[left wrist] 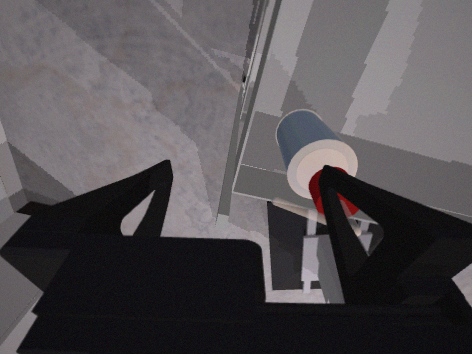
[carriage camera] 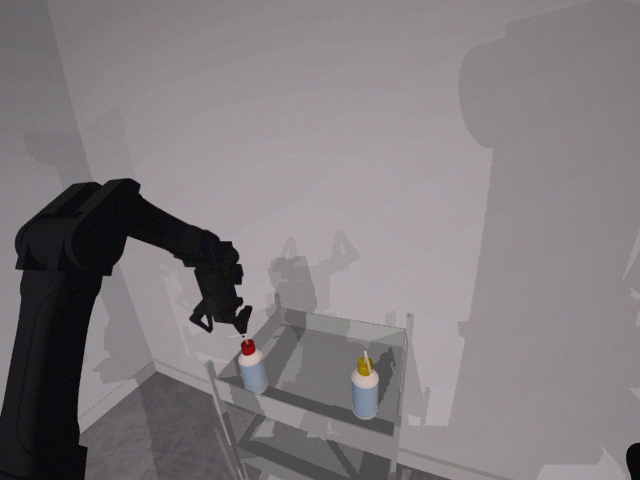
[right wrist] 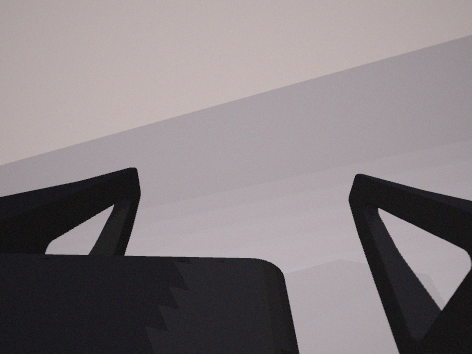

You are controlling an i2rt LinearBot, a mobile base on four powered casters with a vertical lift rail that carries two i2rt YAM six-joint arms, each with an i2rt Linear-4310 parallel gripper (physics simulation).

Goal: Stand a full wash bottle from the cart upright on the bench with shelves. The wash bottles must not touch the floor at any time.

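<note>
A wash bottle with a red cap [carriage camera: 253,369] [left wrist: 307,135] stands upright at the near left corner of the top tray of the grey cart [carriage camera: 330,418] [left wrist: 232,150]. A wash bottle with a yellow cap [carriage camera: 364,395] stands upright at the tray's near right. Both look filled with blue. My left gripper [carriage camera: 224,330] [left wrist: 246,170] is open and empty, pointing down above and left of the red-capped bottle; in the left wrist view its right finger overlaps the red cap. My right gripper [right wrist: 246,183] is open and empty, facing a wall. The bench with shelves does not show.
The cart has lower trays [carriage camera: 310,457] and corner posts that rise above the top tray, one [carriage camera: 408,351] at the back right. A wall [carriage camera: 310,129] stands behind the cart. Grey floor [carriage camera: 149,413] shows left of the cart.
</note>
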